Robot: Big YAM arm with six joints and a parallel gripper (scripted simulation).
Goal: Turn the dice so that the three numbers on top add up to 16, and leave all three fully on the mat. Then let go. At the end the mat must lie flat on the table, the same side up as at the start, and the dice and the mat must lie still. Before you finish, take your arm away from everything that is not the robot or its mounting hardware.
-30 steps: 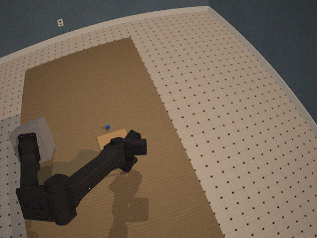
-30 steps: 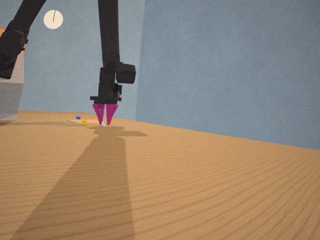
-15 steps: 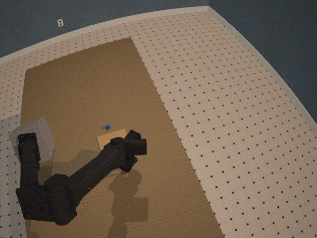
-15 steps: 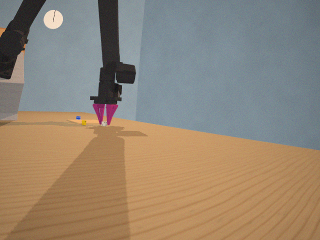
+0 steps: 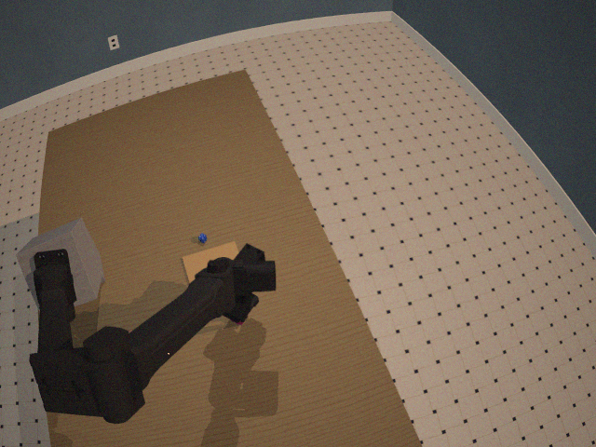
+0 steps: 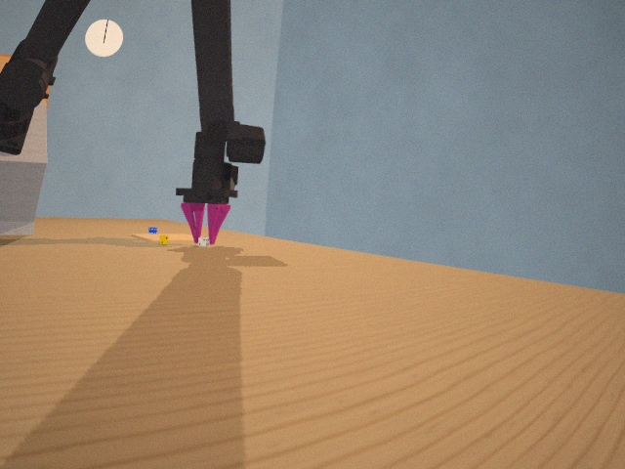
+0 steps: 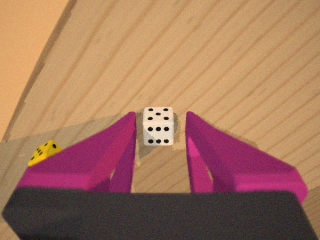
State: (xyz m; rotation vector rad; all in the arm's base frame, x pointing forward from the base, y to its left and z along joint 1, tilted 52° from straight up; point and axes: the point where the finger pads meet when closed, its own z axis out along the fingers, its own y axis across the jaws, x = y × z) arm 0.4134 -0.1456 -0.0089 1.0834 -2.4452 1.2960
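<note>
Right now the white die is right at my hand. Round my hand: mat (14 cm to the left, 2 cm behind, 1 cm below); then blue die (24 cm to the left, 3 cm behind); then yellow die (7 cm behind, 3 cm to the left).
</note>
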